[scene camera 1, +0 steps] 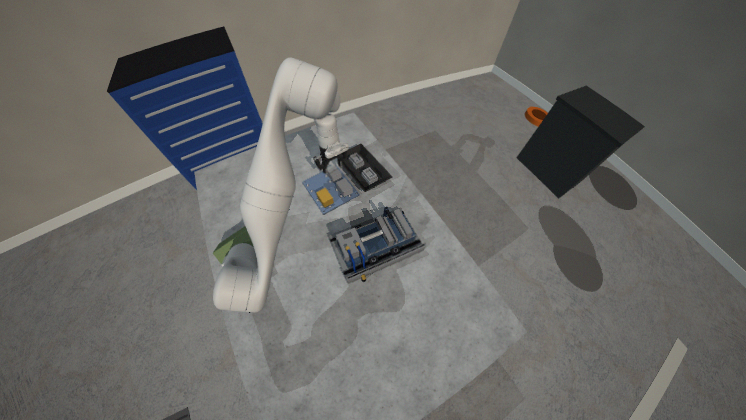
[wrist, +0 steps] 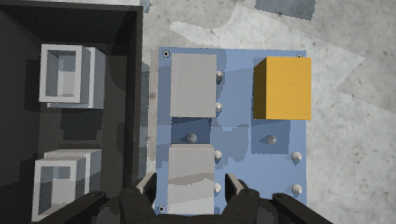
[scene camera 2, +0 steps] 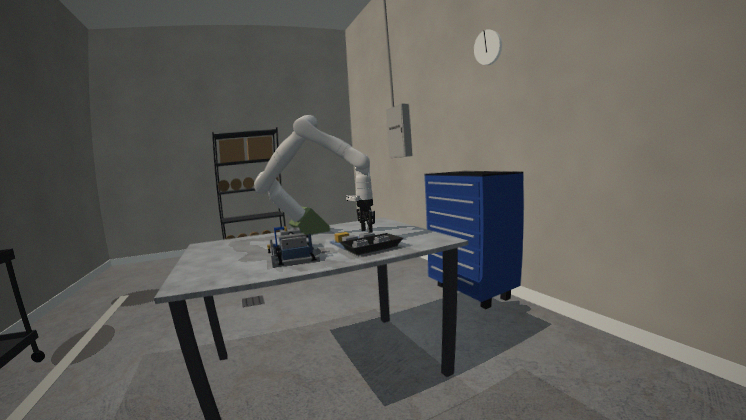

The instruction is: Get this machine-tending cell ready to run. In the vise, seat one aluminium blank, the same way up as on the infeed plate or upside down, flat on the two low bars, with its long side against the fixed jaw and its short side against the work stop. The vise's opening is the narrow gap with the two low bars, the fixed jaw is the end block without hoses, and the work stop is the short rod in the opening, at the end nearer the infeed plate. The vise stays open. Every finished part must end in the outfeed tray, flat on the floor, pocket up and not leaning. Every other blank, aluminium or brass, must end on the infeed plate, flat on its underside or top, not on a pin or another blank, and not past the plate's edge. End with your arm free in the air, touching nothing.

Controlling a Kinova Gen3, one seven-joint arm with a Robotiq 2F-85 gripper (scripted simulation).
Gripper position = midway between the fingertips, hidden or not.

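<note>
The gripper [wrist: 190, 184] shares the scene with a brass blank [wrist: 282, 85]. A grey finished part [wrist: 71, 76] is there too, along with a grey finished part [wrist: 51, 184].
</note>
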